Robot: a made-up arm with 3 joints. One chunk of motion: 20 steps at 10 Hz.
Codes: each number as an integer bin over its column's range. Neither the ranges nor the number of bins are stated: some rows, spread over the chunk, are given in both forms.
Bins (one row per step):
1: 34 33 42 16 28 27
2: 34 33 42 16 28 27
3: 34 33 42 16 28 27
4: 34 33 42 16 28 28
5: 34 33 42 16 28 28
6: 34 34 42 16 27 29
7: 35 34 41 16 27 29
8: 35 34 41 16 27 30
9: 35 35 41 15 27 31
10: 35 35 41 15 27 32
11: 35 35 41 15 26 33
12: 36 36 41 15 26 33
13: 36 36 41 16 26 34
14: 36 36 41 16 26 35
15: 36 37 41 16 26 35
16: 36 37 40 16 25 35
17: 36 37 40 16 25 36
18: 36 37 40 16 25 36
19: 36 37 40 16 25 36
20: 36 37 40 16 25 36
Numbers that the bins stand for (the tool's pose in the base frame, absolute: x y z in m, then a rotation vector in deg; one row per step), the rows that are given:
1: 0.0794 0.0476 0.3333 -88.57 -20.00 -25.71
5: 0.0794 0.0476 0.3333 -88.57 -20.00 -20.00
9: 0.1111 0.1111 0.3016 -94.29 -25.71 -2.86
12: 0.1429 0.1429 0.3016 -94.29 -31.43 8.57
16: 0.1429 0.1746 0.2698 -88.57 -37.14 20.00
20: 0.1429 0.1746 0.2698 -88.57 -37.14 25.71
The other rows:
2: 0.0794 0.0476 0.3333 -88.57 -20.00 -25.71
3: 0.0794 0.0476 0.3333 -88.57 -20.00 -25.71
4: 0.0794 0.0476 0.3333 -88.57 -20.00 -20.00
6: 0.0794 0.0794 0.3333 -88.57 -25.71 -14.29
7: 0.1111 0.0794 0.3016 -88.57 -25.71 -14.29
8: 0.1111 0.0794 0.3016 -88.57 -25.71 -8.57
10: 0.1111 0.1111 0.3016 -94.29 -25.71 2.86
11: 0.1111 0.1111 0.3016 -94.29 -31.43 8.57
13: 0.1429 0.1429 0.3016 -88.57 -31.43 14.29
14: 0.1429 0.1429 0.3016 -88.57 -31.43 20.00
15: 0.1429 0.1746 0.3016 -88.57 -31.43 20.00
17: 0.1429 0.1746 0.2698 -88.57 -37.14 25.71
18: 0.1429 0.1746 0.2698 -88.57 -37.14 25.71
19: 0.1429 0.1746 0.2698 -88.57 -37.14 25.71

